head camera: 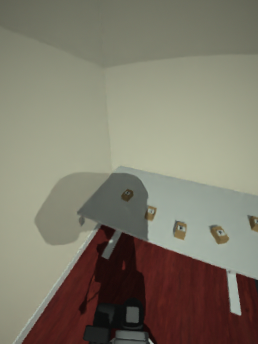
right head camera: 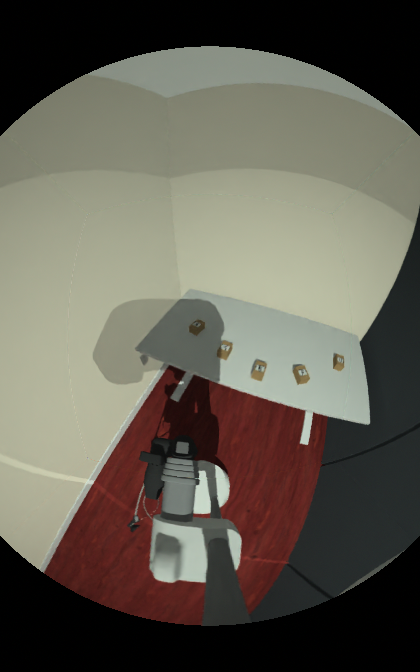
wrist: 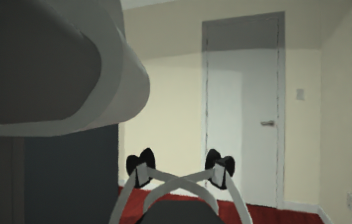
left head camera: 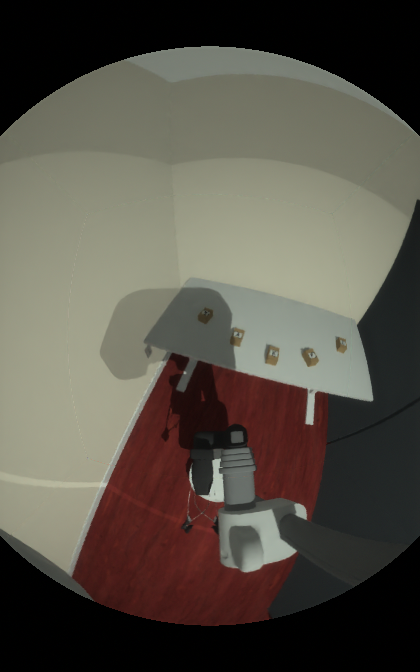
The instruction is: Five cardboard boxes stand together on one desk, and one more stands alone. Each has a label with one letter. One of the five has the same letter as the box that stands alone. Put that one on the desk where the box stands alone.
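Places are measured from the robot's base along level axes (x ahead, y left, z up), in millimetres.
Where they show: gripper, fingertip midpoint: [wrist: 180,160].
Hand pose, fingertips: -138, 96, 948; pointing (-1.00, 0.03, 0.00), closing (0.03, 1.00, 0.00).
Observation:
After its pixels a point has its place, as x, y, z.
Five small brown cardboard boxes stand apart on a pale grey desk [head camera: 200,197] @(974, -566, 692) [left head camera: 280,320] [right head camera: 280,337]. From left to right they are a first box [head camera: 127,195] @(925, 67, 742) [left head camera: 205,315] [right head camera: 197,327] in shadow, a second box [head camera: 151,213] @(750, -117, 739) [left head camera: 237,337] [right head camera: 225,350], a third box [head camera: 180,230] @(617, -291, 740) [left head camera: 272,355] [right head camera: 259,370], a fourth box [head camera: 219,234] @(590, -532, 742) [left head camera: 310,357] [right head camera: 301,374] and a fifth box [head camera: 254,223] @(674, -824, 739) [left head camera: 341,344] [right head camera: 338,362]. Their white labels are too small to read surely. The lone box does not show. My gripper [wrist: 180,160] @(-138, 97, 948) [left head camera: 202,525] is open and empty, well short of the desk.
A cream wall [head camera: 50,125] @(917, 538, 1316) runs along the left, and another stands behind the desk. A tall dark surface [left head camera: 390,360] [right head camera: 395,390] stands at the right. A desk leg [head camera: 234,292] @(472, -914, -3) [left head camera: 310,407] reaches the red floor. A white door [wrist: 225,100] @(-2282, 675, 1137) shows in the wrist view.

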